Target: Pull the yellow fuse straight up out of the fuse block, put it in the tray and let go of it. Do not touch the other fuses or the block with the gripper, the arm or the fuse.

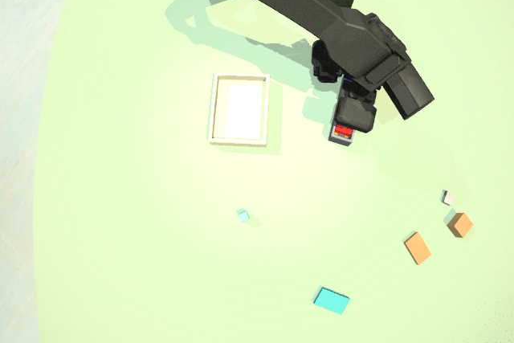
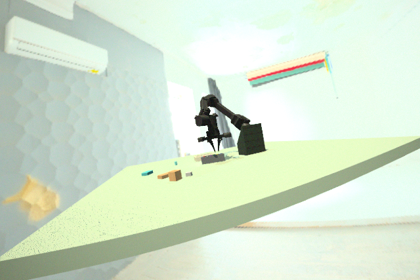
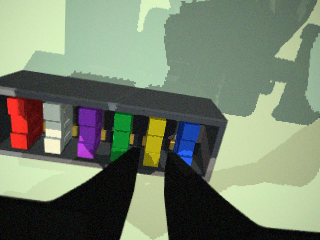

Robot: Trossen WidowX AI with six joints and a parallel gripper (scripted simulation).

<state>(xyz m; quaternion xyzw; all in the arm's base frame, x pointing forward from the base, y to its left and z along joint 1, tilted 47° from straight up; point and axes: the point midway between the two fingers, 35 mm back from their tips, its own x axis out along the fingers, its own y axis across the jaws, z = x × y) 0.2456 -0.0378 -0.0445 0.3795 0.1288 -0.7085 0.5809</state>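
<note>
Right now my gripper tip is 3 cm above the yellow fuse. From my gripper tip the other things lie so: cream tray: 21 cm to the right, 5 cm below; cyan cube: 20 cm ahead, 22 cm to the right, 4 cm below; cyan slab: 38 cm ahead, 8 cm to the right, 4 cm below.
</note>
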